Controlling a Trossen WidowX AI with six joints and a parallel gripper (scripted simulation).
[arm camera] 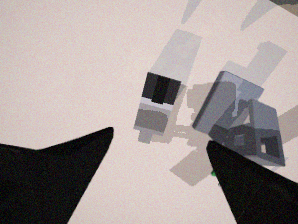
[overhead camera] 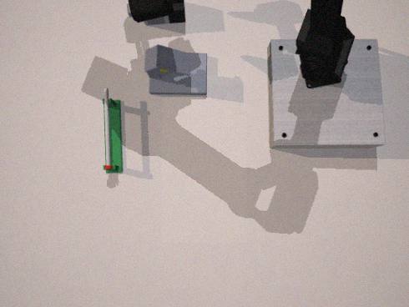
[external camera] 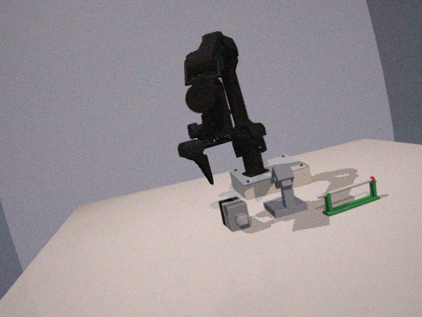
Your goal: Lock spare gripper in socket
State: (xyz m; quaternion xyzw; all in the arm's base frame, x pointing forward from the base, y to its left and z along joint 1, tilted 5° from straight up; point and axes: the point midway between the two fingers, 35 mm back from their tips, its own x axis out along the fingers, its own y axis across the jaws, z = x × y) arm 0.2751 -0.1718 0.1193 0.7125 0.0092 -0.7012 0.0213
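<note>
The spare gripper lies 8 cm below my gripper tip and 1 cm to the right of it. Round my gripper tip: grey mount 12 cm to the left, 6 cm below; green cradle 22 cm to the left, 12 cm ahead, 9 cm below.
</note>
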